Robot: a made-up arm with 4 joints. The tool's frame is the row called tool.
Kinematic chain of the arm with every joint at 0, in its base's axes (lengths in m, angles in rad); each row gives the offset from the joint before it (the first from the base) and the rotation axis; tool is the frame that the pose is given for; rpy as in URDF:
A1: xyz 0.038 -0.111 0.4 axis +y
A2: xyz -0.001 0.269 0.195 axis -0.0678 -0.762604 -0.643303
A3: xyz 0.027 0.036 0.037 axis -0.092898 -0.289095 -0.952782
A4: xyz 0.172 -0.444 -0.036 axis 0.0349 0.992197 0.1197
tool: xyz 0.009 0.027 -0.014 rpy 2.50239 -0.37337 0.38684
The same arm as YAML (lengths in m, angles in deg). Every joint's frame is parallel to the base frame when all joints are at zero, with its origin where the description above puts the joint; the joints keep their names.
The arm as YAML. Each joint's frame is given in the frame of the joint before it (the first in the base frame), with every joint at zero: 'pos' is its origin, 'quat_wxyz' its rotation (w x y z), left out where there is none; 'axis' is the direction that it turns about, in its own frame. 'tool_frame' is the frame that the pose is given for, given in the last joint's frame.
length_unit: m
angle_unit: deg
joints:
  - joint: A1
    pos: [0.038, -0.111, 0.4]
    axis: "+y"
  - joint: A2
    pos: [-0.001, 0.269, 0.195]
    axis: [-0.0678, -0.762604, -0.643303]
  - joint: A3
    pos: [0.027, 0.036, 0.037]
    axis: [-0.092898, -0.289095, -0.952782]
  - joint: A4
    pos: [0.172, -0.444, -0.036]
    axis: [0.0349, 0.992197, 0.1197]
tool_frame:
  pos: [0.009, 0.027, -0.014]
  quat_wxyz: [0.269103, 0.926679, 0.122085, 0.232261]

